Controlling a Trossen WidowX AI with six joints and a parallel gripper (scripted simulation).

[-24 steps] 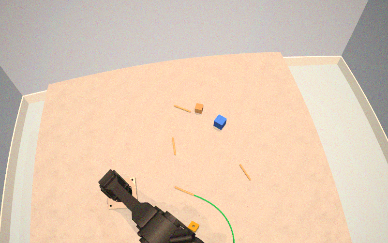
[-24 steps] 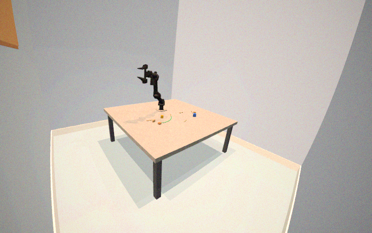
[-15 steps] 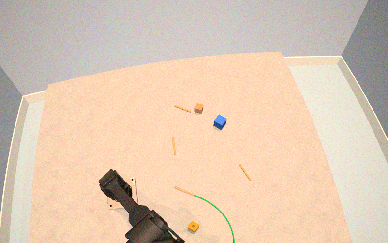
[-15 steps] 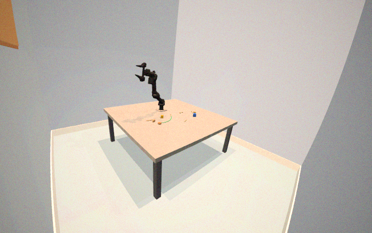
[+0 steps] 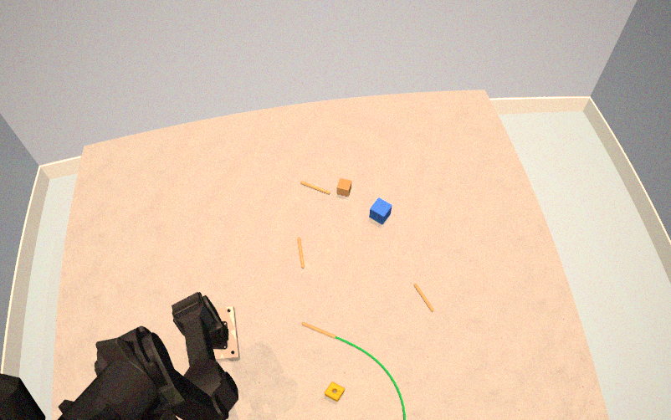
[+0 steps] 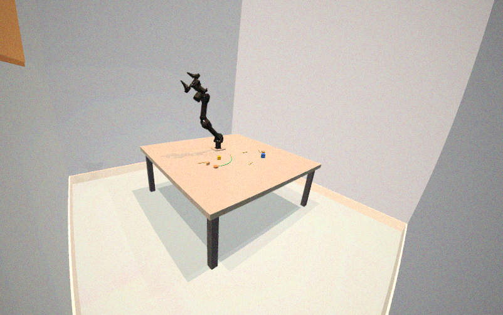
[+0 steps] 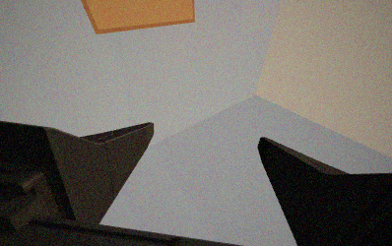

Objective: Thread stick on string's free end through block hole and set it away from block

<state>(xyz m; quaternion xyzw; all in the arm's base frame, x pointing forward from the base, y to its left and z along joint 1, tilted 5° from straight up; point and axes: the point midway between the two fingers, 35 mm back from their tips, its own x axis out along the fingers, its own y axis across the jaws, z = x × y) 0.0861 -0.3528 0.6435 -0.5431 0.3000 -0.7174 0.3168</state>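
Right now the yellow wooden block is 230 mm ahead of my gripper tip, 240 mm to the left of it and 670 mm below it. Round my gripper tip: round wooden button (380 mm ahead, 130 mm to the left, 680 mm below); then blue cube (360 mm ahead, 660 mm to the left, 670 mm below); then orange wedge-like piece (300 mm ahead, 100 mm to the left, 670 mm below).
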